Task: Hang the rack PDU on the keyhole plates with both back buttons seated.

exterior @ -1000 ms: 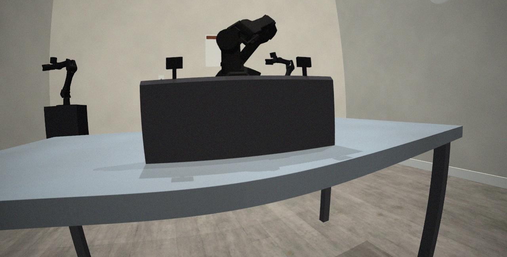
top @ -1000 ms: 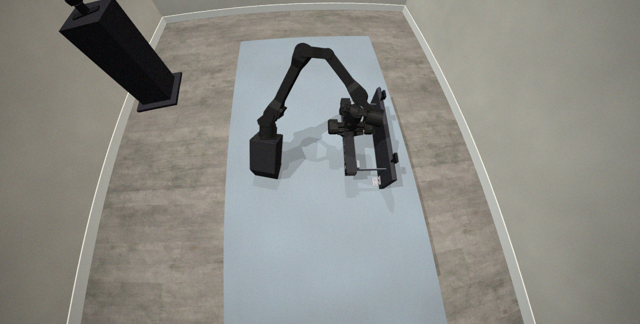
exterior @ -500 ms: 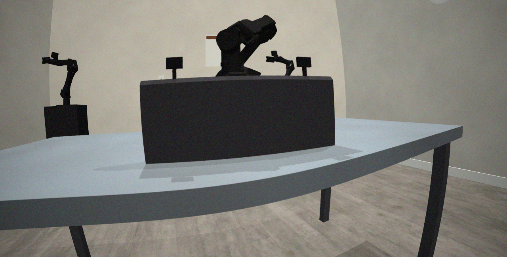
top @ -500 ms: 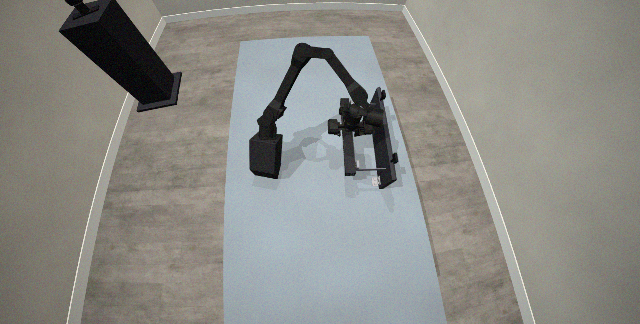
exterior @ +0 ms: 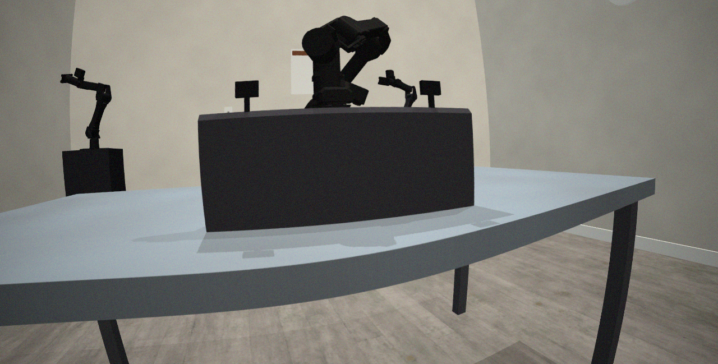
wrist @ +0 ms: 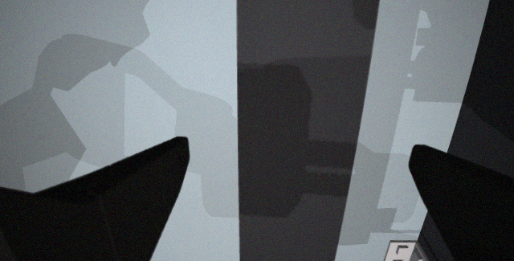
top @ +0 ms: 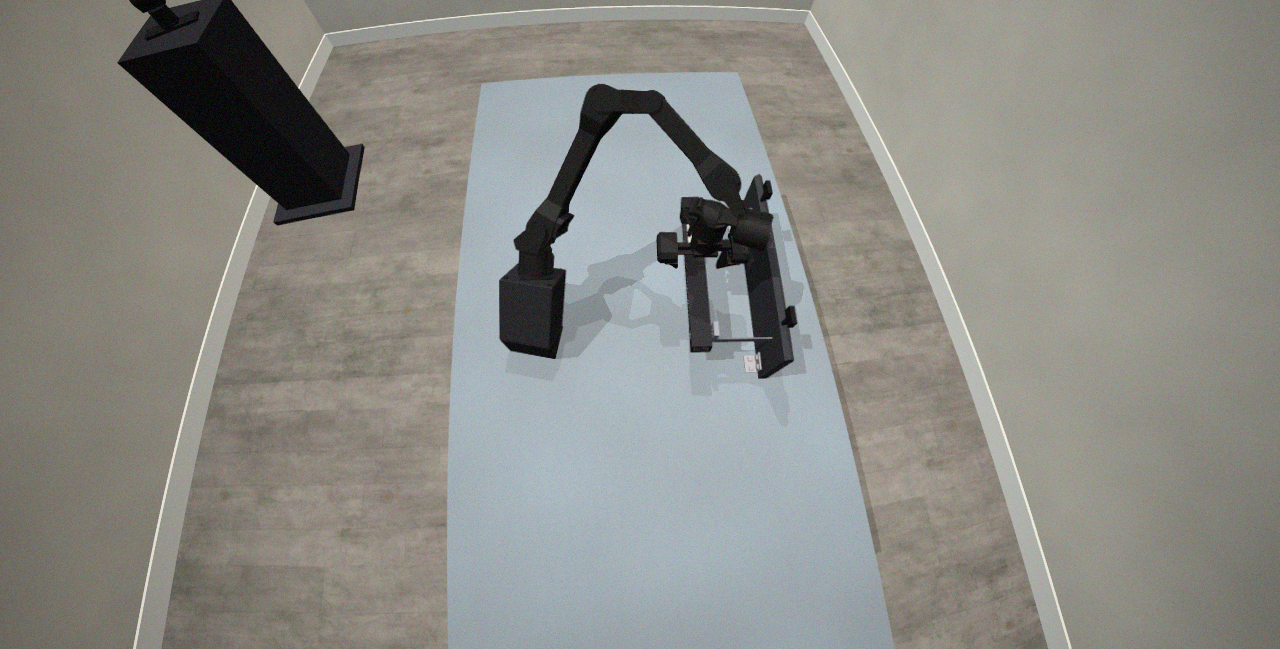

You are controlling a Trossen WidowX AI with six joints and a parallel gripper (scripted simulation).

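My hand is 20 mm to the left of the rack PDU and 40 mm above it. From my hand the other things lie so: dark panel (160 mm ahead, 30 mm to the right, 70 mm below).
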